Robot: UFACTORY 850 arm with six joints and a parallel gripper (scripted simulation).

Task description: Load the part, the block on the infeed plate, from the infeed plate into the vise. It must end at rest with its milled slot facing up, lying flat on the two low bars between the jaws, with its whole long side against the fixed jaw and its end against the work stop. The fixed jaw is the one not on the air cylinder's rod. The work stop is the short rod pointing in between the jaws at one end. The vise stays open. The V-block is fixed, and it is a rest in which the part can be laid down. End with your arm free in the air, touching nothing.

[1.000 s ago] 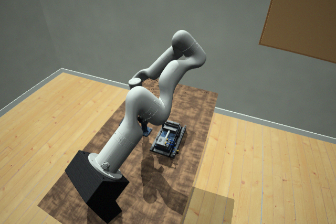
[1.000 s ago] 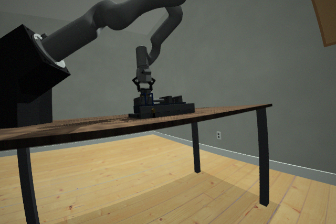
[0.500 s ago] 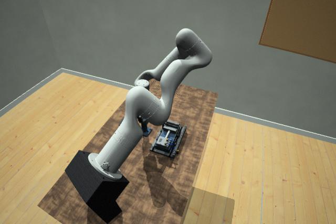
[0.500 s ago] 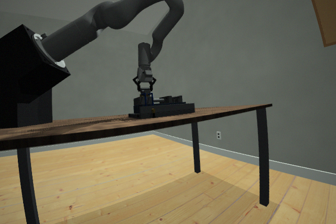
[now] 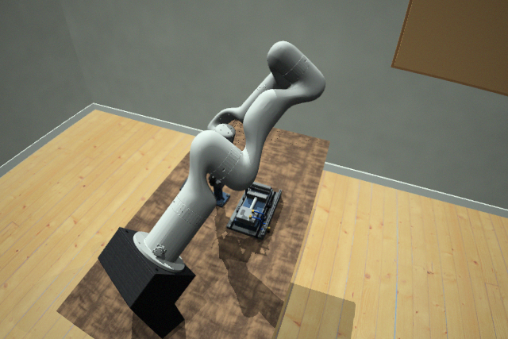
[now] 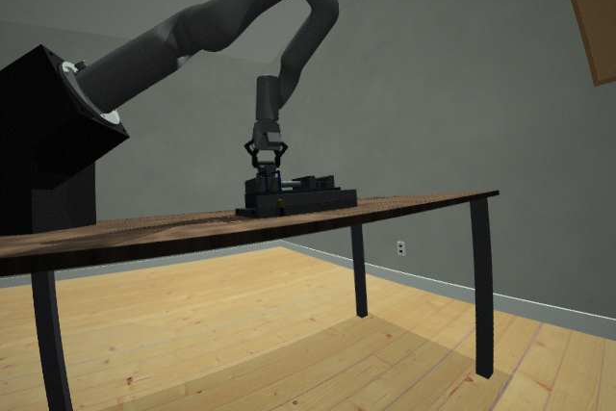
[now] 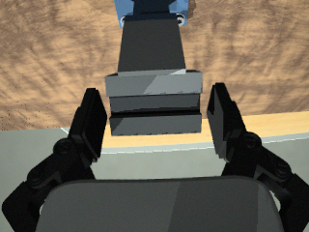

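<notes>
Right now my hand is 10 mm above the part. Also, from my hand: cylinder rod: 170 mm to the right, 120 mm behind, 90 mm below; work stop: 170 mm to the right, 80 mm below, 20 mm behind; V-block post: 110 mm below.
</notes>
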